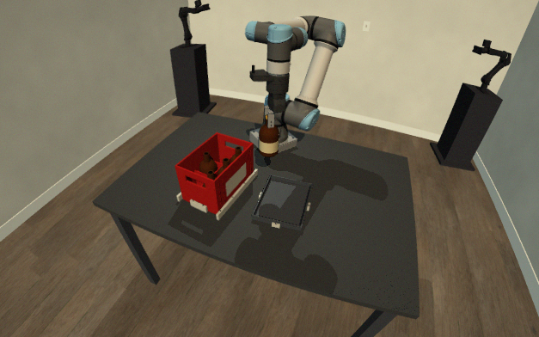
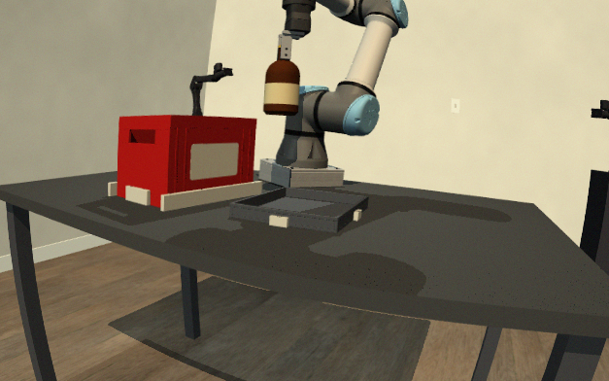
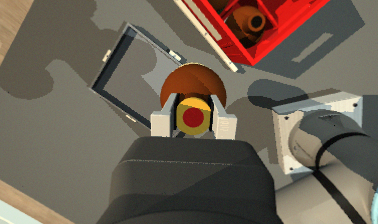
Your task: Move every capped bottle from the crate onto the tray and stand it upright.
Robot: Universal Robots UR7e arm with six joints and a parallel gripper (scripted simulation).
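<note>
My hand is 60 mm above the brown capped bottle. From my hand the other things lie so: dark tray: 70 mm ahead, 90 mm to the left, 310 mm below; then red crate: 50 mm ahead, 200 mm to the right, 240 mm below.
</note>
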